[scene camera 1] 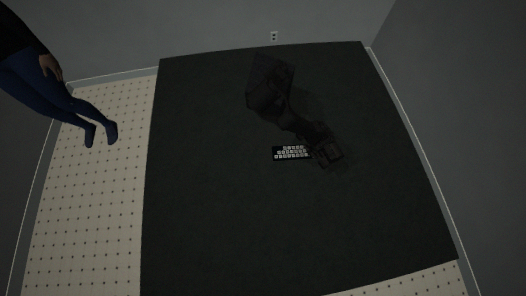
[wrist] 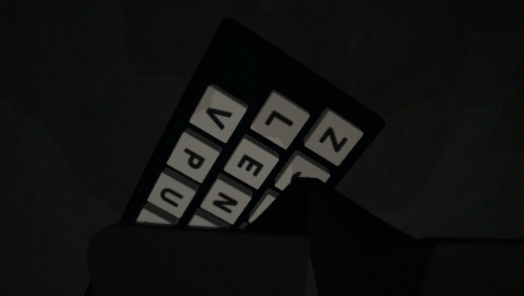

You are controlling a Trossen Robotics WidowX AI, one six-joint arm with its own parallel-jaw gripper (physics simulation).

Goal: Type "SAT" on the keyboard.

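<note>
The keyboard is a black board with white letter keys, lying flat on the dark table. My gripper is shut and empty, pointing down over the keyboard's right end in the scene view. In the wrist view its dark tip overlaps the S key, whose letter is mostly covered; whether it touches the key I cannot tell. The Z key, L key, E key, N key, V key, P key and U key show. The A and T keys cannot be made out.
The arm reaches from its base near the back of the dark table. A person in blue trousers stands on the tiled floor at the left. A wall socket is behind the table.
</note>
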